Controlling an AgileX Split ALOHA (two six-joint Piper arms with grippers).
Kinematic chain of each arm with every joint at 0, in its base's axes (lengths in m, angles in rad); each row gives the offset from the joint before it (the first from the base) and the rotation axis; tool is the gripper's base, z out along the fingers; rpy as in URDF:
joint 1: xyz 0 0 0.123 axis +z
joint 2: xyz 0 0 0 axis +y
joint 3: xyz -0.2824 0 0.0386 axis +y
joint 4: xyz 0.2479 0 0.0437 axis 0.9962 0 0.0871
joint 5: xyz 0 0 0 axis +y
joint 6: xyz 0.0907 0 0.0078 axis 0.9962 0 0.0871
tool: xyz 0 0 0 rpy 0 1.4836 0
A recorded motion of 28 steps. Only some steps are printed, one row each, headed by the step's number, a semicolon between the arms.
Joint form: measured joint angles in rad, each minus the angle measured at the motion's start. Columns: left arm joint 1, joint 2, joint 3, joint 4, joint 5, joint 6; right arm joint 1, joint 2, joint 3, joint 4, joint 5, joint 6.
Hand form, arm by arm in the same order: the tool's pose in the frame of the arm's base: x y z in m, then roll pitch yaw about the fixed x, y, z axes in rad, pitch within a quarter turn. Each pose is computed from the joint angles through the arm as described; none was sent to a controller.
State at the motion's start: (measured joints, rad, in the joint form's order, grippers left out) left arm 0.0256 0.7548 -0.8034 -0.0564 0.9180 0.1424; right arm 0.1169 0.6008 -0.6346 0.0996 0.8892 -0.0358
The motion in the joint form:
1: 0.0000 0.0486 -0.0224 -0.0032 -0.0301 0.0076; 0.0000 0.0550 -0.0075 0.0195 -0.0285 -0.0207
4: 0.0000 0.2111 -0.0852 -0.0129 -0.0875 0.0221; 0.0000 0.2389 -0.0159 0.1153 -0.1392 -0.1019
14: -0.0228 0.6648 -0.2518 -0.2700 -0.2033 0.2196; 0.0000 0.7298 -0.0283 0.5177 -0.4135 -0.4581
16: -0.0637 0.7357 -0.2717 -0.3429 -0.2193 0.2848; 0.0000 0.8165 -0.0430 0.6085 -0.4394 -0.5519
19: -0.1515 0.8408 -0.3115 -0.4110 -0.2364 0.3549; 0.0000 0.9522 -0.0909 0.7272 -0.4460 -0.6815
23: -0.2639 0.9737 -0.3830 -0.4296 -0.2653 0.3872; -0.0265 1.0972 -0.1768 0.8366 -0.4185 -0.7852
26: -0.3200 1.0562 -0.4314 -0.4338 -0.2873 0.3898; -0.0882 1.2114 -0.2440 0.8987 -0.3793 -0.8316
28: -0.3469 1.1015 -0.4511 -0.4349 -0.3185 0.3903; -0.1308 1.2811 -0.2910 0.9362 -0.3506 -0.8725
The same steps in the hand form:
1: 0.1434 -0.0005 0.3384 3.0736 0.7921 3.0070; 0.1106 0.0213 0.3020 3.0301 0.7850 -3.0548
4: 0.1837 0.0000 0.3351 3.0826 0.7509 3.0061; 0.1493 0.0309 0.2881 2.9775 0.7272 -3.0521
14: 0.2934 -0.0183 0.2872 -3.0077 0.6249 3.0096; 0.2365 0.0521 0.2144 2.8297 0.5728 -3.1039
16: 0.3077 -0.0345 0.2739 -2.9650 0.6084 2.9680; 0.2496 0.0553 0.1995 2.8139 0.5459 -3.1023
19: 0.3253 -0.0673 0.2540 -2.9300 0.5811 2.8736; 0.2710 0.0608 0.1781 2.7896 0.5000 -3.0882
23: 0.3445 -0.1103 0.2296 -2.9305 0.5542 2.7540; 0.2993 0.0606 0.1585 2.7400 0.4559 -3.1128
26: 0.3553 -0.1342 0.2133 -2.9307 0.5401 2.7068; 0.3209 0.0467 0.1393 2.6919 0.4018 3.1036
28: 0.3611 -0.1458 0.2023 -2.9384 0.5413 2.6889; 0.3345 0.0356 0.1276 2.6630 0.3797 3.0714

